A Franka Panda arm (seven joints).
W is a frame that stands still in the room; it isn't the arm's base.
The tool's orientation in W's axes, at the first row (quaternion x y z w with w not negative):
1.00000 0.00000 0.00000 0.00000
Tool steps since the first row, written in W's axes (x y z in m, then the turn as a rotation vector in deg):
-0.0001 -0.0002 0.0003 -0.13 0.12 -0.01
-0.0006 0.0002 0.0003 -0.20 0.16 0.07
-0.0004 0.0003 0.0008 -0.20 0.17 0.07
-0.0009 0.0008 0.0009 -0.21 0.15 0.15
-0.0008 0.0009 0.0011 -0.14 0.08 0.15
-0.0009 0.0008 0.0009 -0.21 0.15 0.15
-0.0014 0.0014 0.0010 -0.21 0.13 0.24
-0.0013 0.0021 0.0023 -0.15 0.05 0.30
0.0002 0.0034 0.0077 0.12 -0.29 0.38
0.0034 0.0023 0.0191 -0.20 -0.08 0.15
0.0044 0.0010 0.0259 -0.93 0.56 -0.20
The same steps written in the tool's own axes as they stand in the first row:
-0.0001 0.0002 -0.0003 -0.13 -0.12 0.01
-0.0006 -0.0002 -0.0003 -0.20 -0.16 -0.07
-0.0004 -0.0003 -0.0008 -0.20 -0.17 -0.07
-0.0009 -0.0008 -0.0009 -0.21 -0.15 -0.15
-0.0008 -0.0009 -0.0011 -0.14 -0.08 -0.15
-0.0009 -0.0008 -0.0009 -0.21 -0.15 -0.15
-0.0014 -0.0014 -0.0010 -0.21 -0.13 -0.24
-0.0013 -0.0021 -0.0023 -0.15 -0.05 -0.30
0.0002 -0.0034 -0.0077 0.12 0.29 -0.38
0.0034 -0.0023 -0.0191 -0.20 0.08 -0.15
0.0044 -0.0010 -0.0259 -0.93 -0.56 0.20

